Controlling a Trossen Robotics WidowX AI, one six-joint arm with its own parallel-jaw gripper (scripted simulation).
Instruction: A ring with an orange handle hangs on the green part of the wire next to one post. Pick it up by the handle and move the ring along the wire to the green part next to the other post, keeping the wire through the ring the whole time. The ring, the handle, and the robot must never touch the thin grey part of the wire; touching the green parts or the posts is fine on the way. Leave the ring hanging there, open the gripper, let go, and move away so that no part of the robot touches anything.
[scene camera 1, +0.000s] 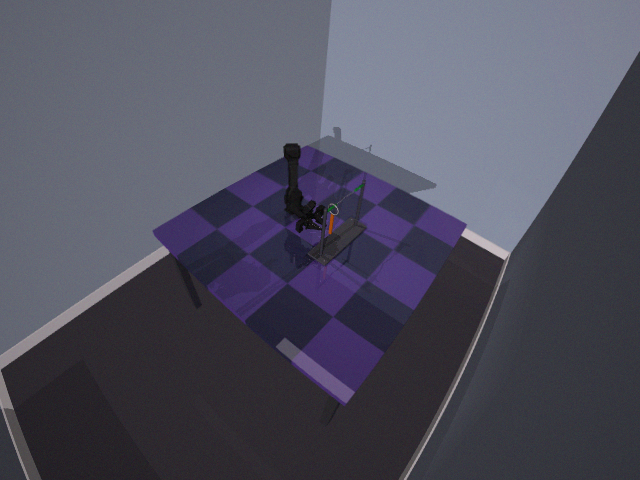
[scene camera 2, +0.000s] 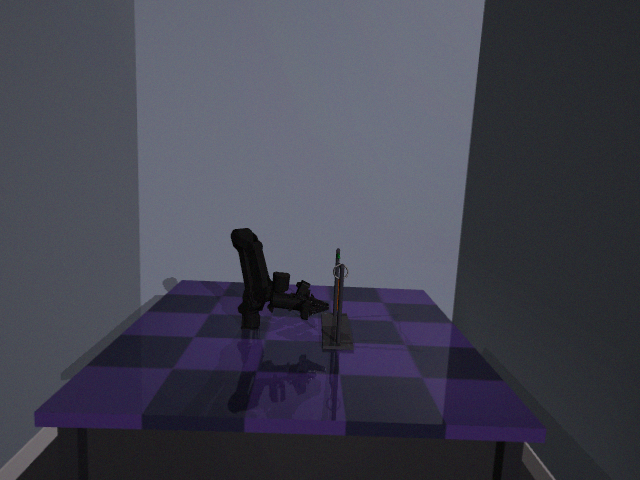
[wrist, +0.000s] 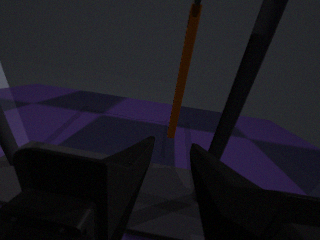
Path:
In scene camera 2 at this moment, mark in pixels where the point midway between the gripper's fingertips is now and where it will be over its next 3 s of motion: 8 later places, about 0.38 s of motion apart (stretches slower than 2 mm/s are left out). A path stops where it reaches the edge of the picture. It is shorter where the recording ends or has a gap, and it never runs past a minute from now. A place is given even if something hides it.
My gripper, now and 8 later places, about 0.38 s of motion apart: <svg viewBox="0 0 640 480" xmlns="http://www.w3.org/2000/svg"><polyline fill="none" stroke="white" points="328,306 332,306 337,307 342,308 345,309 347,309 347,306 347,304 347,304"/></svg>

